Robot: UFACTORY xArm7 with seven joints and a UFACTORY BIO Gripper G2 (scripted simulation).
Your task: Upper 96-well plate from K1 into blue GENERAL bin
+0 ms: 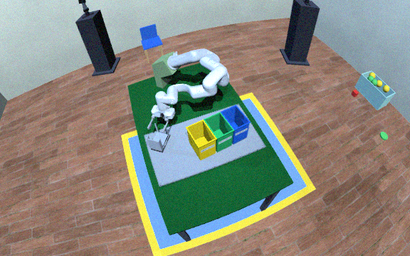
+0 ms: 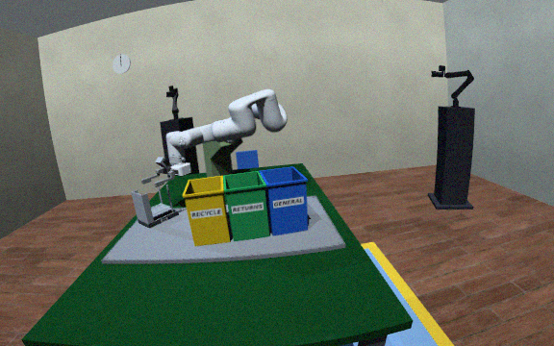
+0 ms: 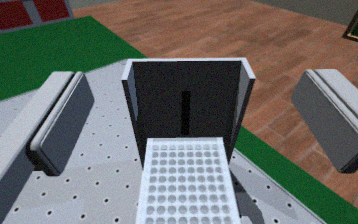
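The clear 96-well plate is 20 mm ahead of my hand, 10 mm to the right of it and 120 mm below it. The rest, counted from my hand: green returns bin 420 mm to the left, 70 mm below; dark plate 20 mm ahead, 10 mm to the right, 140 mm below; yellow recycle bin 60 mm ahead, 300 mm to the left, 70 mm below.
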